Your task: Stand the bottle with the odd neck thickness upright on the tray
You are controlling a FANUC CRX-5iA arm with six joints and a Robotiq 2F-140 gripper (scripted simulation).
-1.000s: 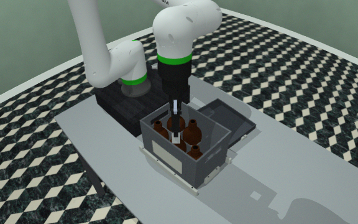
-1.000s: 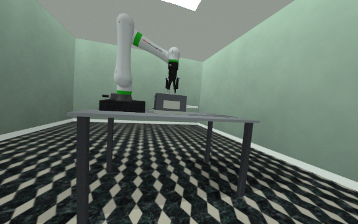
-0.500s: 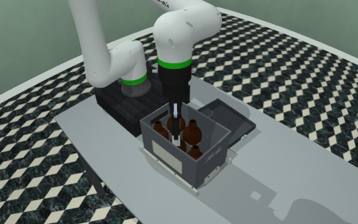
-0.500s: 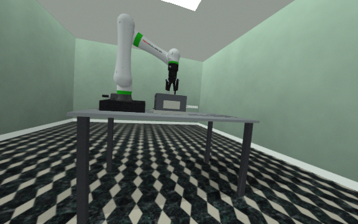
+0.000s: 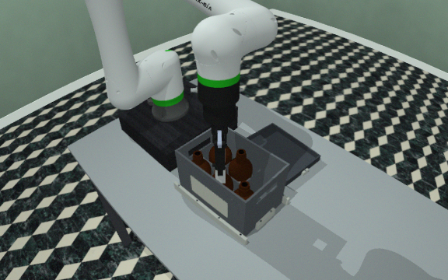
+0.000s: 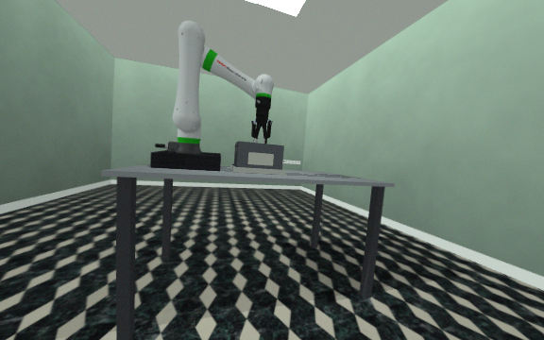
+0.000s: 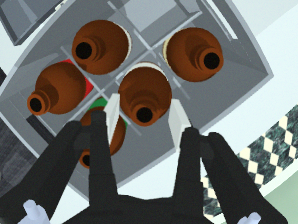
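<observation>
Right now my hand is 8 cm above the brown bottle. From my hand the other things lie so: glass bottle (10 cm behind, 7 cm to the left, 8 cm below); then crate (1 cm behind, 4 cm to the left, 9 cm below); then dark grey tray (6 cm behind, 30 cm to the left, 16 cm below).
</observation>
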